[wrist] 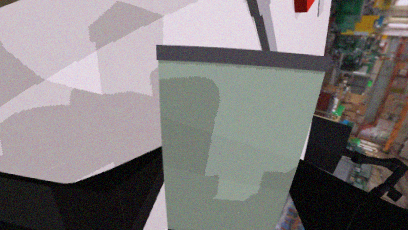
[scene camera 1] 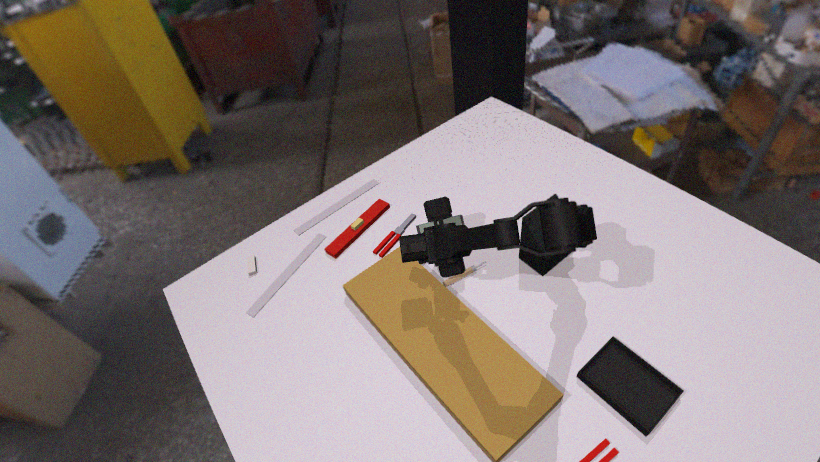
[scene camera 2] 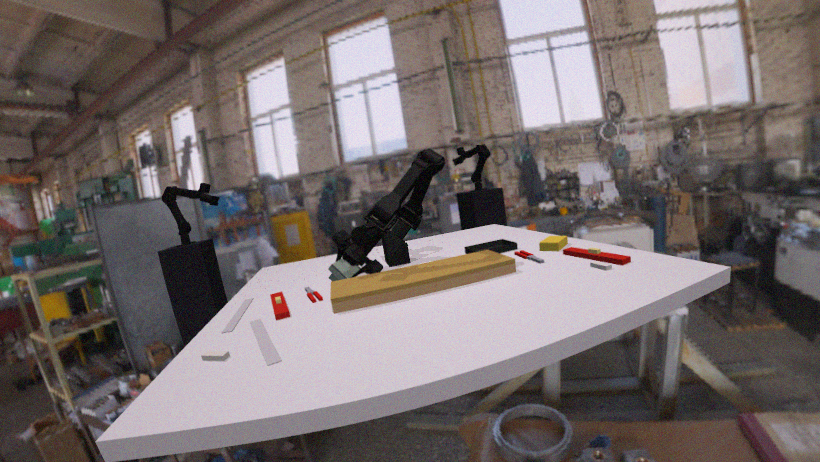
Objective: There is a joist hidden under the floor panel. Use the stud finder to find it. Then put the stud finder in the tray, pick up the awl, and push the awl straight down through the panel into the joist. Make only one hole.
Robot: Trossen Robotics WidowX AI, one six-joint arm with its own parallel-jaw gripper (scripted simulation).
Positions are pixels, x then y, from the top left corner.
Scene:
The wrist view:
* gripper: 226,157
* stud finder: 234,122
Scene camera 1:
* gripper: 442,232
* red level: 360,225
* black tray: 641,394
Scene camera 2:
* gripper: 344,270

